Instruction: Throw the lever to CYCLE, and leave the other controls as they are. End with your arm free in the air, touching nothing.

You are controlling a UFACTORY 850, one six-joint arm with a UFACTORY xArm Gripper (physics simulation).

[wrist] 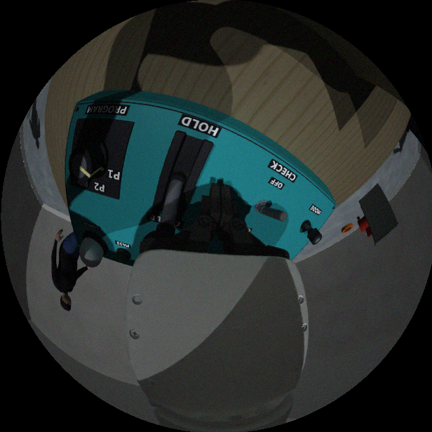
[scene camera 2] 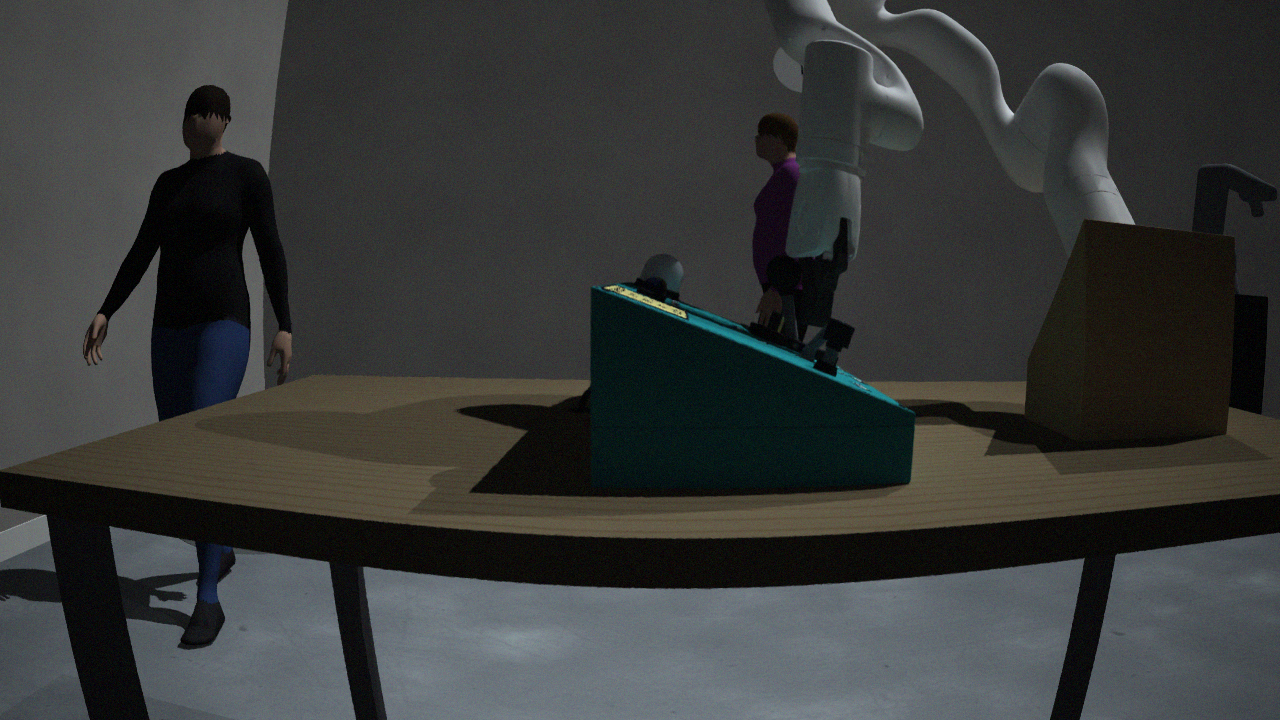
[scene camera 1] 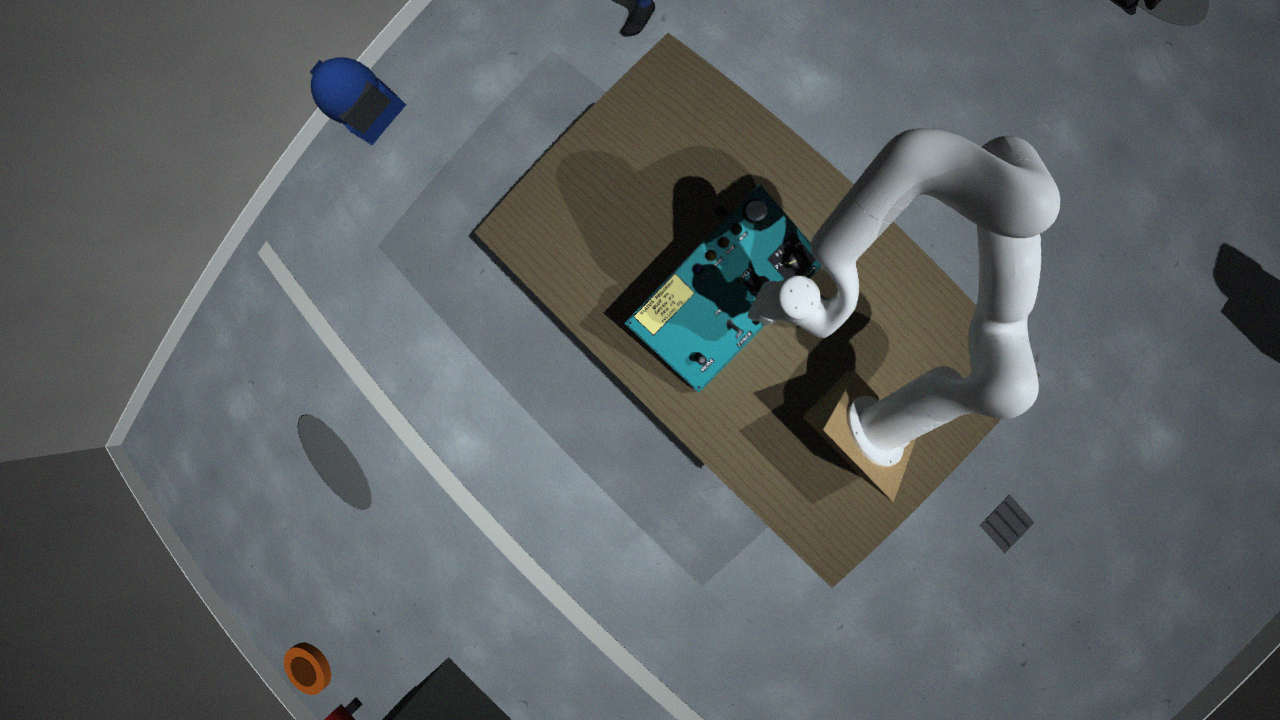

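Note:
The teal control box stands on the table. In the wrist view its black lever leans from its slot away from HOLD, toward the partly hidden CYCLE label. In scene camera 2 the lever stands nearly upright. My gripper is shut and empty, low over the panel, its tips beside the slot on the CHECK switch's side. The lever's knob overlaps the dark gripper parts; whether they touch is unclear. The CHECK switch points away from its OFF label.
The PROGRAM knob and a dome lamp are on the lever's other side. The MODE control is beyond the CHECK switch. My arm's wooden base block stands on the table. Two people stand beyond it.

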